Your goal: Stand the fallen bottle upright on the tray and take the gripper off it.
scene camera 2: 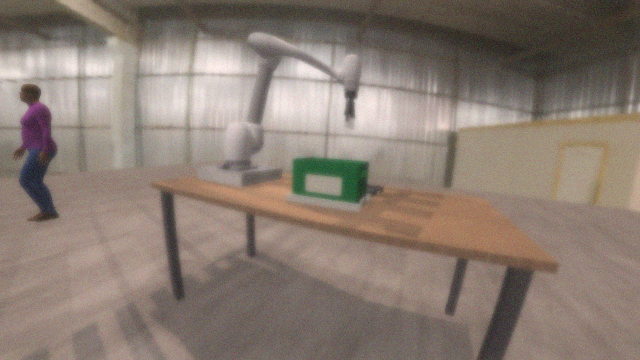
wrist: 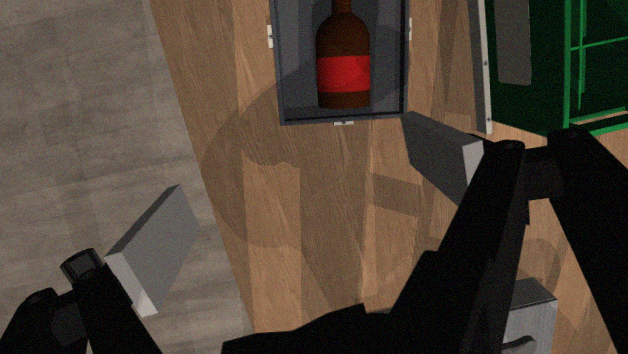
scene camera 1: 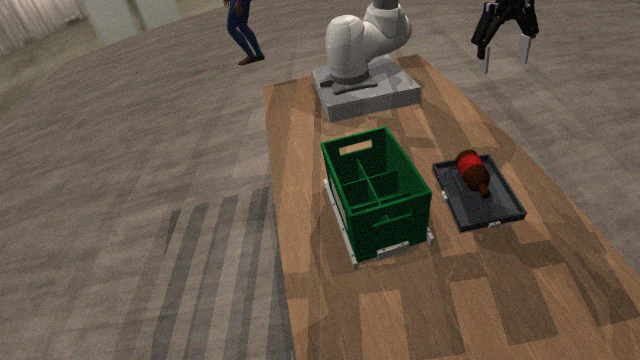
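Seen in the pictures: gripper, between the fingertips: (scene camera 2: 349, 128) (wrist: 295, 173) (scene camera 1: 502, 66); arm's base, origin of its link: (scene camera 2: 237, 168) (scene camera 1: 350, 81).
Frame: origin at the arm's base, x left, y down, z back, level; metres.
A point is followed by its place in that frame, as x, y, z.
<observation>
The brown bottle (scene camera 1: 472, 170) {0.177, -0.001, -0.660} (wrist: 343, 72) {0.204, -0.007, -0.627} with a red label lies on its side in the dark grey tray (scene camera 1: 470, 209) {0.141, 0.066, -0.734} (wrist: 297, 92) {0.267, 0.066, -0.607}. Its neck points away from the robot's base, toward scene camera 1, and is cut off at the top edge of the wrist view. In scene camera 2 the crate hides the bottle, and a dark bit of the tray (scene camera 2: 375, 189) {0.261, 0.066, -0.772} shows. My gripper (scene camera 1: 505, 60) {0.276, -0.264, -0.590} (scene camera 2: 350, 122) {0.276, -0.264, -0.590} (wrist: 295, 173) {0.276, -0.264, -0.590} is wide open and empty. It points down, high above the table and on the base side of the tray, apart from the bottle.
A green divided crate (scene camera 1: 392, 225) {-0.105, -0.032, -0.788} (scene camera 2: 355, 180) {-0.198, -0.043, -0.782} (wrist: 535, 105) {-0.023, -0.056, -0.549} stands beside the tray on the wooden table (scene camera 1: 420, 310) {-0.095, 0.072, -0.959} (scene camera 2: 450, 235) {-0.293, 0.072, -1.119}. The arm's grey base block (scene camera 1: 372, 102) {0.040, 0.024, -0.162} (scene camera 2: 250, 175) {-0.066, 0.018, -0.163} (wrist: 530, 320) {-0.081, 0.000, -0.128} is behind them. A person (scene camera 1: 244, 30) (scene camera 2: 37, 130) is on the floor beyond the table.
</observation>
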